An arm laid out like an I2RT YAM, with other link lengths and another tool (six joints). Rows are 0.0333 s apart.
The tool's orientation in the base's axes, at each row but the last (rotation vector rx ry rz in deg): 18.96, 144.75, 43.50; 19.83, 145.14, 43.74; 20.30, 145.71, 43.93; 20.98, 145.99, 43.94; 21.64, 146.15, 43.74; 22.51, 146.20, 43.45; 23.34, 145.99, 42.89; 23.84, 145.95, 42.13; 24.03, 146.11, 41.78; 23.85, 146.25, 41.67
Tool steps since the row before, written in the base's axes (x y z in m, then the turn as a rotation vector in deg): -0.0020, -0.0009, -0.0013, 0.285, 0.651, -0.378; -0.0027, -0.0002, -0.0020, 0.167, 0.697, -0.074; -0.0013, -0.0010, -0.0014, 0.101, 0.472, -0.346; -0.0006, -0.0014, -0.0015, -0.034, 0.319, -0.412; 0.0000, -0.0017, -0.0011, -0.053, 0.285, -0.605; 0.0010, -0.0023, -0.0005, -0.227, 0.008, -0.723; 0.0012, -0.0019, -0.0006, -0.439, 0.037, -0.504; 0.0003, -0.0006, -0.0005, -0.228, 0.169, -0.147; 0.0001, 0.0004, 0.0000, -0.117, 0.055, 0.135; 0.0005, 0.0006, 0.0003, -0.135, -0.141, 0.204
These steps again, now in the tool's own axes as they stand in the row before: 0.0019, -0.0017, -0.0005, 0.129, 0.342, 0.717; 0.0030, -0.0016, 0.0000, 0.137, 0.542, 0.455; 0.0012, -0.0018, -0.0001, 0.207, 0.196, 0.521; 0.0005, -0.0021, 0.0002, 0.289, 0.018, 0.434; -0.0003, -0.0020, 0.0001, 0.358, -0.123, 0.554; -0.0016, -0.0020, -0.0002, 0.440, -0.439, 0.434; -0.0016, -0.0017, 0.0002, 0.559, -0.323, 0.176; -0.0003, -0.0007, 0.0003, 0.312, 0.019, 0.069; 0.0001, 0.0003, 0.0002, 0.076, 0.101, -0.138; -0.0003, 0.0007, 0.0003, -0.010, -0.023, -0.281
